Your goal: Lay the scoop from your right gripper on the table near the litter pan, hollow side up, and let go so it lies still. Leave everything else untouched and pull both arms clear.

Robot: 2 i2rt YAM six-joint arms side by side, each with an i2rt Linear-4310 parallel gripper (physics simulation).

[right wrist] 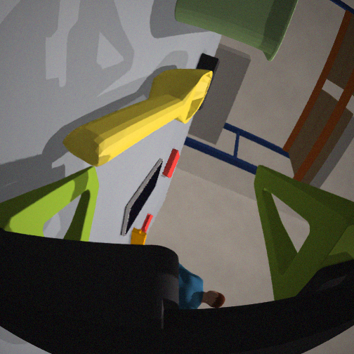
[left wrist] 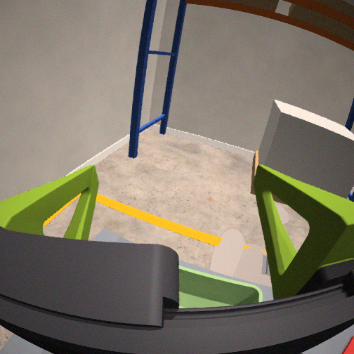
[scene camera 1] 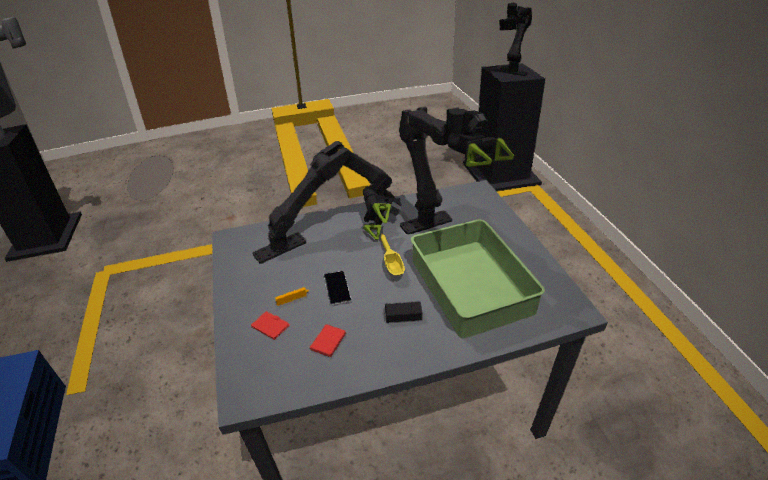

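Pixels of known places: left gripper, between the fingertips: (scene camera 1: 502, 159); right gripper, between the fingertips: (scene camera 1: 381, 231); left arm's base, origin of its link: (scene camera 1: 426, 223); right arm's base, origin of its link: (scene camera 1: 279, 248).
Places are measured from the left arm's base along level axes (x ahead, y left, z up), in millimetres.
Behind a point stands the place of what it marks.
The yellow scoop (scene camera 1: 393, 264) @[x 168, y -221, z 3 mm] (right wrist: 135, 122) lies on the table (scene camera 1: 271, 390) @[x 498, y -752, z 0 mm], hollow side up, to the left of the green litter pan (scene camera 1: 475, 277) @[x 353, y 2, z 2 mm] (left wrist: 220, 290) (right wrist: 235, 20) in scene camera 1. A strip of table separates scoop and pan. Its handle points back toward my right gripper (scene camera 1: 377, 221) @[x 44, y -211, z 62 mm] (right wrist: 176, 167), which is open, with the handle end just beyond its fingertips and not between them. My left gripper (scene camera 1: 491, 151) @[x 373, y 36, z 460 mm] (left wrist: 175, 173) is open and empty, raised high behind the pan.
A black box (scene camera 1: 403, 312) @[x 417, y -303, z 35 mm] (right wrist: 207, 64) lies in front of the scoop. A phone (scene camera 1: 337, 287) @[x 196, y -441, z 8 mm] (right wrist: 142, 200), an orange object (scene camera 1: 291, 296) @[x 181, y -597, z 20 mm] (right wrist: 139, 236) and two flat red pieces, one at the left (scene camera 1: 270, 324) @[x 262, y -691, z 9 mm] and one nearer the middle (scene camera 1: 327, 340) @[x 405, y -549, z 15 mm], lie left of it.
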